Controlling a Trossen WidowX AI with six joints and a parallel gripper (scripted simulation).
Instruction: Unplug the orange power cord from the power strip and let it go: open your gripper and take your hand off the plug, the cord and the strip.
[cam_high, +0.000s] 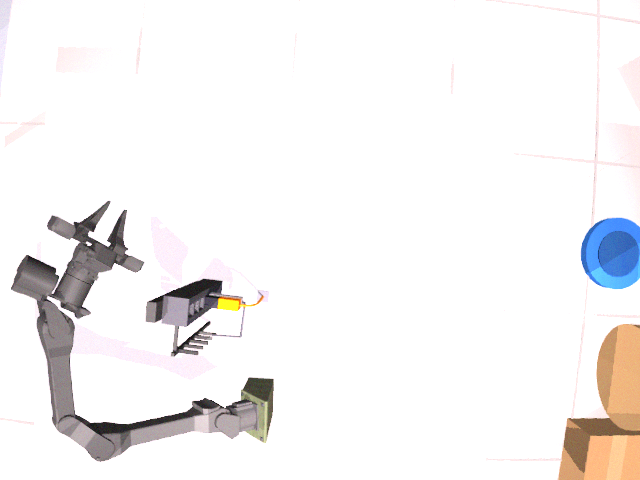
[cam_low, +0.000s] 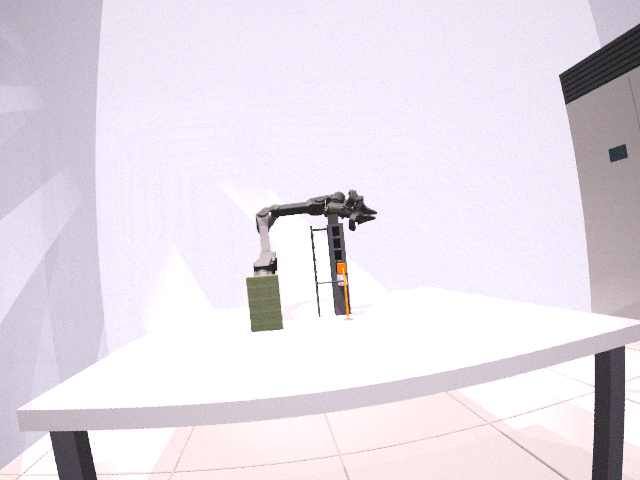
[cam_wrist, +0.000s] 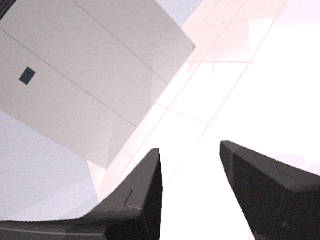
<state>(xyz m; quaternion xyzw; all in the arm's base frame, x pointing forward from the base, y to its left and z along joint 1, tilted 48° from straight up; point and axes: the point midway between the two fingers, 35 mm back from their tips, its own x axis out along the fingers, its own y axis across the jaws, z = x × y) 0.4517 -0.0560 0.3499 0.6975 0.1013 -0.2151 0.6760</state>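
Now: the orange plug 220 mm behind my gripper tip, 180 mm below it and 160 mm to the right of it.
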